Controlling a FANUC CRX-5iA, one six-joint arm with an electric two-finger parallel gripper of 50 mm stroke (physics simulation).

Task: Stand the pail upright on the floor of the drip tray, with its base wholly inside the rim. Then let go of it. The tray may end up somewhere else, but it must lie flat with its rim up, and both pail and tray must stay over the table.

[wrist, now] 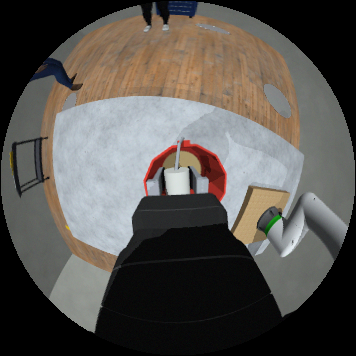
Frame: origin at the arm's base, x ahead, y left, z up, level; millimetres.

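Seen in the pictures: gripper, between the fingertips: (176, 173); arm's base, origin of its link: (266, 218).
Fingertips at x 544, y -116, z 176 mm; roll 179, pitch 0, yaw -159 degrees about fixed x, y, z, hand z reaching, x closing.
Offsets run from my fingertips to a thing's top centre. "*": to the spot under its first point. Level surfaces: height alone.
The red pail @(* 97 mm back, 13 mm right, 78 mm down) (217, 172) is in the middle of the wrist view, mouth towards the camera, with its tan inner bottom showing. Its thin metal handle @(* 7 mm ahead, 32 mm right, 4 mm down) (178, 150) is raised across the mouth and carries a white cylindrical grip. My gripper (176, 173) is shut on this white grip, one finger on each side. The near part of the pail is hidden behind the fingers and the gripper body. The drip tray does not show in this view. I cannot tell whether the pail touches the surface below.
A pale grey surface @(213 mm down) (100, 150) surrounds the pail, with wooden planks (175, 65) beyond it. At the right, a tan block (248, 212) stands beside a white arm (320, 212) with a green ring. A dark frame (38, 159) stands at the far left. People's legs show at the top and upper left.
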